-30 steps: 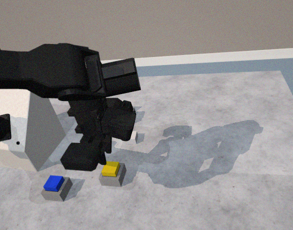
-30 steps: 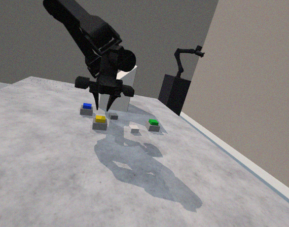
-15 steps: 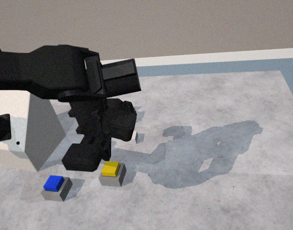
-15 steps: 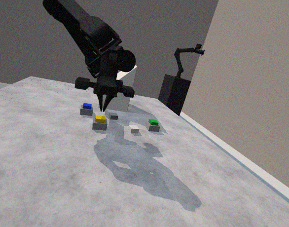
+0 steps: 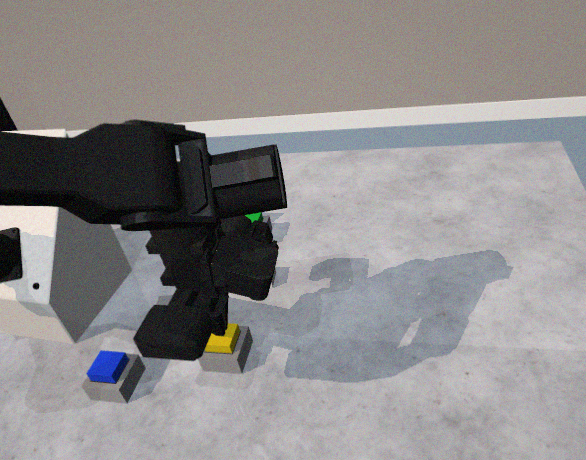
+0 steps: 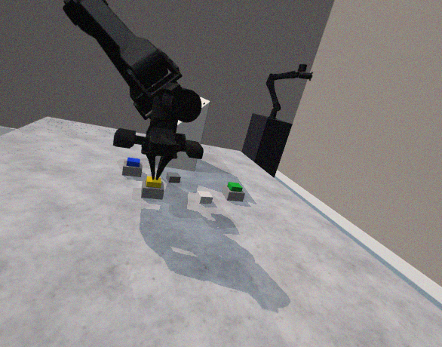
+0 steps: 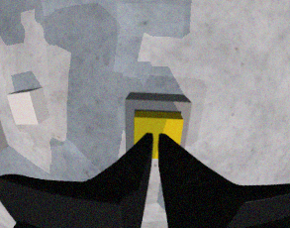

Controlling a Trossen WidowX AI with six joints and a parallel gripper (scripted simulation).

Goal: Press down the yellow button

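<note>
My gripper tip is now 10 mm above the yellow button. Also, from my gripper tip: small grey block (100 mm behind, 70 mm to the left, 30 mm below); small white block (130 mm to the left, 30 mm below, 20 mm ahead); blue button (130 mm behind, 40 mm to the right, 10 mm below).
</note>
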